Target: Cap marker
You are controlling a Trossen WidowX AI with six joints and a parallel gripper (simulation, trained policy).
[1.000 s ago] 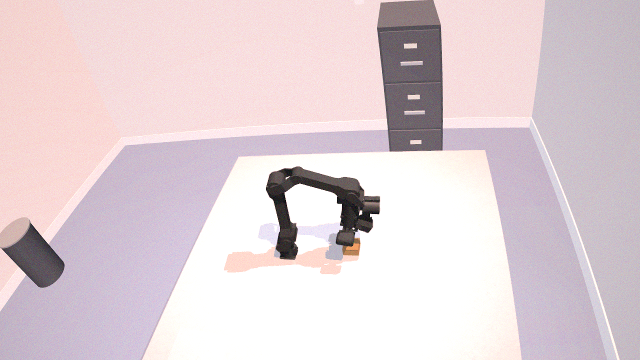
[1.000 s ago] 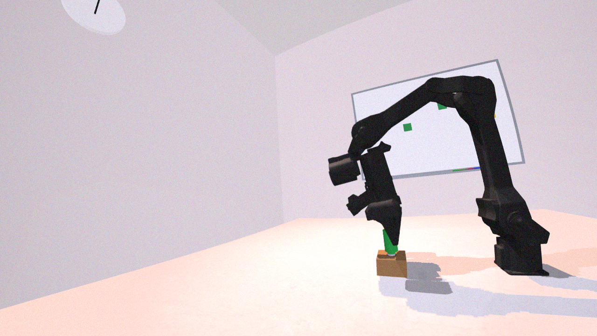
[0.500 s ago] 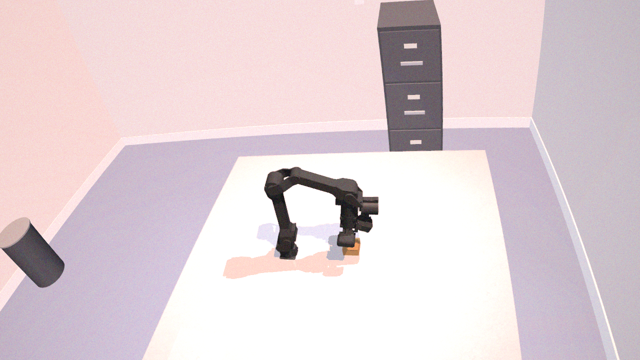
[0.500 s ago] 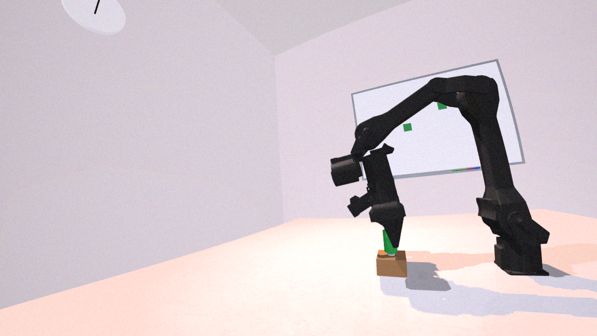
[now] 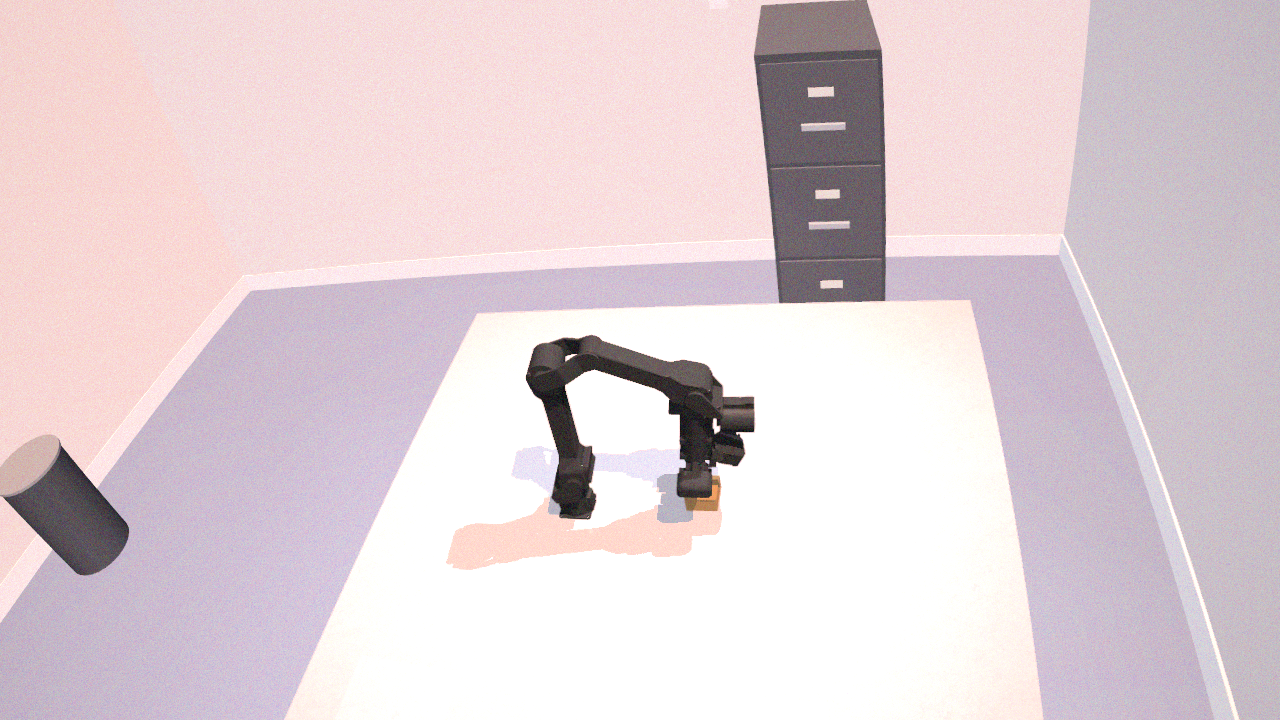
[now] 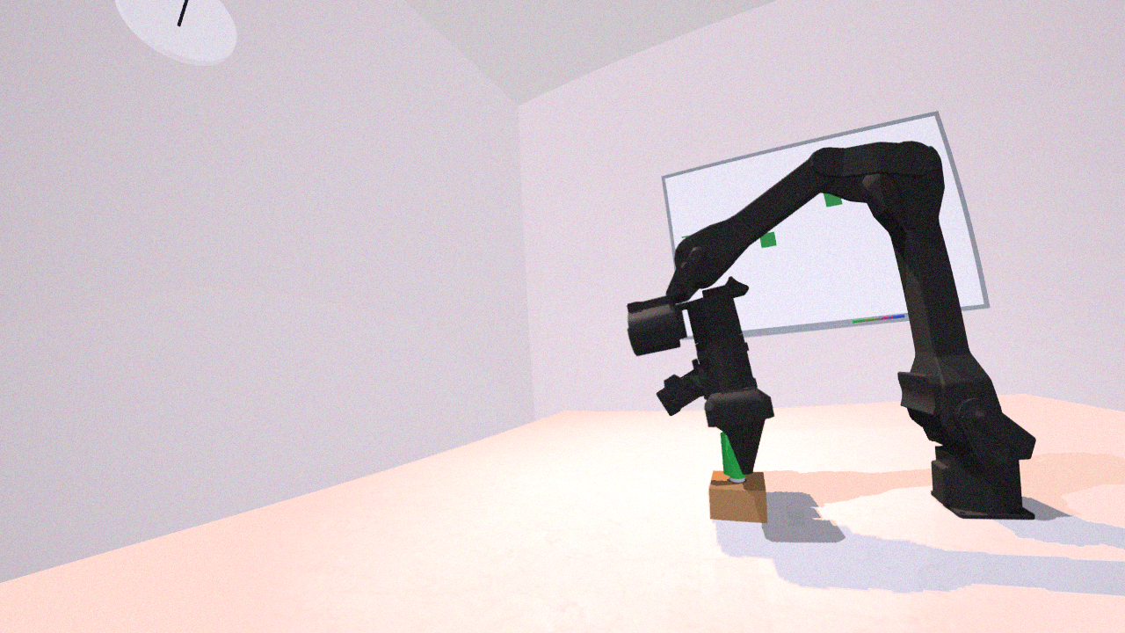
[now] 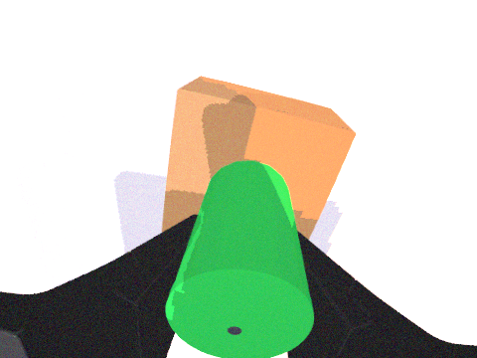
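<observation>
Now: the green cap 1 cm ahead of my gripper tip and 2 cm above it. The rest, counted from my gripper tip: holder block 1 cm ahead, 3 cm below.
</observation>
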